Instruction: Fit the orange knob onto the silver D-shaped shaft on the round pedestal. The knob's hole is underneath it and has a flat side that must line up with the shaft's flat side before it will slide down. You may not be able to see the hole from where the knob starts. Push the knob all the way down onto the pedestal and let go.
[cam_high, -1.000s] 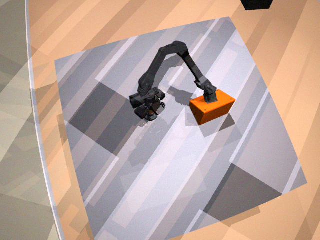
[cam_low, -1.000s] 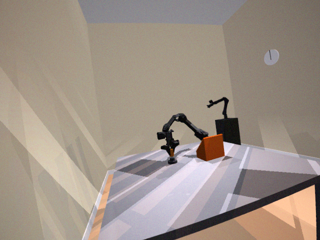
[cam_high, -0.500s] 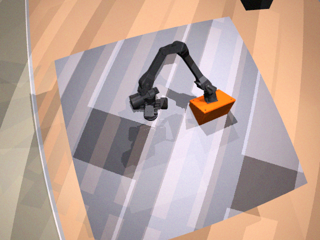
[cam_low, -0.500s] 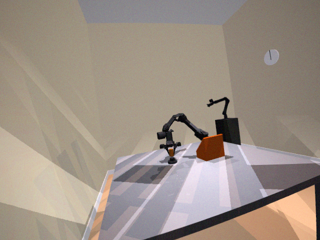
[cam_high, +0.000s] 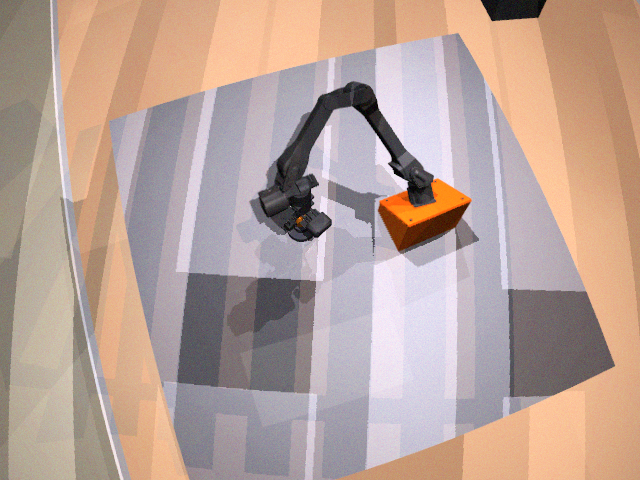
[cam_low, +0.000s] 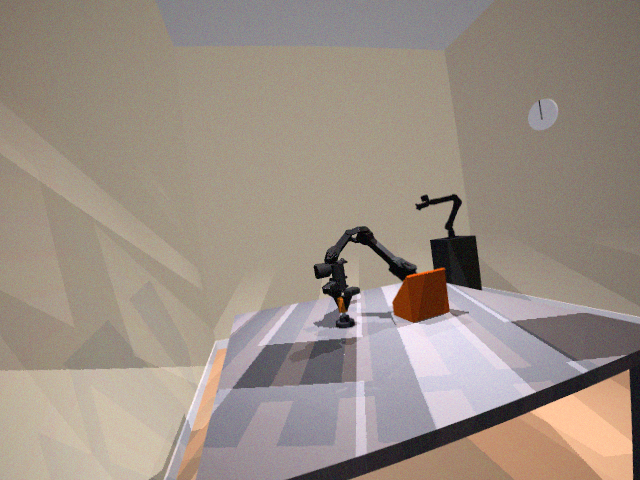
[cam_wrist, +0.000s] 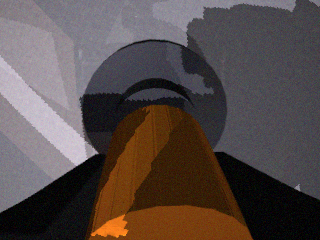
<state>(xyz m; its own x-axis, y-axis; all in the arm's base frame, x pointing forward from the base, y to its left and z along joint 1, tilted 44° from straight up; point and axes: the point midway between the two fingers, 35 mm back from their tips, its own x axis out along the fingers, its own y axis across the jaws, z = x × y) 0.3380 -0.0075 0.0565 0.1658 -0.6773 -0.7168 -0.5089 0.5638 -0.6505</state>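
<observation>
The orange knob is 30 mm above my gripper tip. Also, from my gripper tip: dark round pedestal: 40 mm below.
</observation>
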